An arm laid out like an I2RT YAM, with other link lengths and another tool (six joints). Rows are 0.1 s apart.
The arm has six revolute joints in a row. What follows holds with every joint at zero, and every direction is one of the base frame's. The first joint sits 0.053 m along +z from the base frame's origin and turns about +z. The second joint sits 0.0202 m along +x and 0.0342 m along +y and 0.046 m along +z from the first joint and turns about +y. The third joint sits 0.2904 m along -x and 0.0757 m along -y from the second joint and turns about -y. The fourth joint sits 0.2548 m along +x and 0.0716 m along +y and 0.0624 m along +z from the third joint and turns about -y. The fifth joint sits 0.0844 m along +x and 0.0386 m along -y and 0.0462 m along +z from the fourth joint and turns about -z. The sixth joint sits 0.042 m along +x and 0.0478 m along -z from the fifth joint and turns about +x. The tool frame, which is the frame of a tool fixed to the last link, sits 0.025 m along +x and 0.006 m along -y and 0.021 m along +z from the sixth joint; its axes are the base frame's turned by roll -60.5, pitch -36.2 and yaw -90 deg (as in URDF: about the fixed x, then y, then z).
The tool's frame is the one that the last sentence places.
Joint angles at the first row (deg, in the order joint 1, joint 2, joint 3, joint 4, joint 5, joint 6):
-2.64 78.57 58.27 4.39 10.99 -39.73
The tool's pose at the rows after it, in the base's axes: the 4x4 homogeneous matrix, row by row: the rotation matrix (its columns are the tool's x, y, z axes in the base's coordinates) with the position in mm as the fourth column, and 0 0 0 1 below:
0.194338, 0.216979, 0.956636, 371.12; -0.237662, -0.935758, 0.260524, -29.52; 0.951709, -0.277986, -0.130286, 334.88; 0, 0, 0, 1
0.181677, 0.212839, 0.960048, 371.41; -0.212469, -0.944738, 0.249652, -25.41; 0.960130, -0.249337, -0.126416, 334.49; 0, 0, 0, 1
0.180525, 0.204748, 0.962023, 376.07; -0.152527, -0.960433, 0.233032, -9.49; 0.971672, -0.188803, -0.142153, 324.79; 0, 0, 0, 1
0.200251, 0.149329, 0.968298, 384.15; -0.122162, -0.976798, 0.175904, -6.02; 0.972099, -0.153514, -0.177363, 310.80; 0, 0, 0, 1
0.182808, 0.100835, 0.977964, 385.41; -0.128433, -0.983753, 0.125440, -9.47; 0.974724, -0.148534, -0.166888, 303.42; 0, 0, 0, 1
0.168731, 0.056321, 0.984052, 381.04; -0.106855, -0.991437, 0.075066, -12.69; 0.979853, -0.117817, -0.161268, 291.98; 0, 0, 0, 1
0.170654, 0.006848, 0.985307, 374.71; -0.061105, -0.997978, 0.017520, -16.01; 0.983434, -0.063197, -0.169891, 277.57; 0, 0, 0, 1
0.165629, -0.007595, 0.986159, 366.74; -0.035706, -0.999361, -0.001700, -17.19; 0.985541, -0.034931, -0.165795, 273.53; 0, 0, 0, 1
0.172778, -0.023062, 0.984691, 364.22; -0.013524, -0.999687, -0.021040, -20.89; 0.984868, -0.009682, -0.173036, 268.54; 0, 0, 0, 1
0.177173, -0.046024, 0.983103, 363.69; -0.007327, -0.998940, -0.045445, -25.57; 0.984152, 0.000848, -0.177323, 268.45; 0, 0, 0, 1
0.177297, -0.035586, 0.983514, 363.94; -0.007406, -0.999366, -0.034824, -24.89; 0.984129, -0.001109, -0.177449, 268.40; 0, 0, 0, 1
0.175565, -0.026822, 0.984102, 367.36; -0.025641, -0.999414, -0.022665, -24.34; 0.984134, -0.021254, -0.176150, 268.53; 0, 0, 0, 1
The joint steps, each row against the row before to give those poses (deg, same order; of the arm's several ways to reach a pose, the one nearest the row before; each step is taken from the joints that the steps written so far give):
0.00 -0.61 0.00 0.53 0.00 -0.61
0.87 0.00 -0.61 1.57 1.65 -1.23
3.08 1.14 -1.58 3.43 4.31 -2.81
1.24 2.28 -0.53 1.59 4.66 -1.32
0.00 0.80 -1.32 2.54 2.90 0.52
0.00 0.00 -3.16 4.13 2.99 -1.22
0.00 0.00 -3.78 4.66 3.43 -2.81
0.00 -1.15 -2.46 2.38 1.15 -1.68
-0.52 0.01 -1.32 1.66 0.61 -1.57
-0.62 0.00 0.00 0.02 0.80 -0.54
0.00 -0.01 0.00 -0.01 -0.61 0.00
0.00 0.61 0.79 -0.70 -0.71 1.23

